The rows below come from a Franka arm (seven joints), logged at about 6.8 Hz.
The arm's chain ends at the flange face. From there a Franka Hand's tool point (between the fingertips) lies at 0.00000 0.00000 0.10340 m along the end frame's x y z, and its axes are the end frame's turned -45 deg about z.
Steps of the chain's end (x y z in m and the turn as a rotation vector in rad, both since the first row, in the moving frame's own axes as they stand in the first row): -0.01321, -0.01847, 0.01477, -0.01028, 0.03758, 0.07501; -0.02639, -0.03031, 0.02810, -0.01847, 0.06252, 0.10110; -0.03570, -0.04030, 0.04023, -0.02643, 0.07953, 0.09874; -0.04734, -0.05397, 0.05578, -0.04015, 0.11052, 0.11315; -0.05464, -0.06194, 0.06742, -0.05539, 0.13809, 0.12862; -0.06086, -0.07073, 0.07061, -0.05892, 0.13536, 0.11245
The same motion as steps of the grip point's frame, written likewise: 0.00558, -0.01883, 0.01469, -0.03384, 0.01930, 0.07501; 0.00569, -0.03402, 0.02788, -0.05727, 0.03115, 0.10110; 0.00674, -0.04582, 0.03987, -0.07493, 0.03755, 0.09874; 0.00919, -0.06038, 0.05507, -0.10654, 0.04976, 0.11315; 0.01026, -0.06799, 0.06628, -0.13681, 0.05848, 0.12862; 0.01174, -0.07861, 0.06949, -0.13738, 0.05405, 0.11245
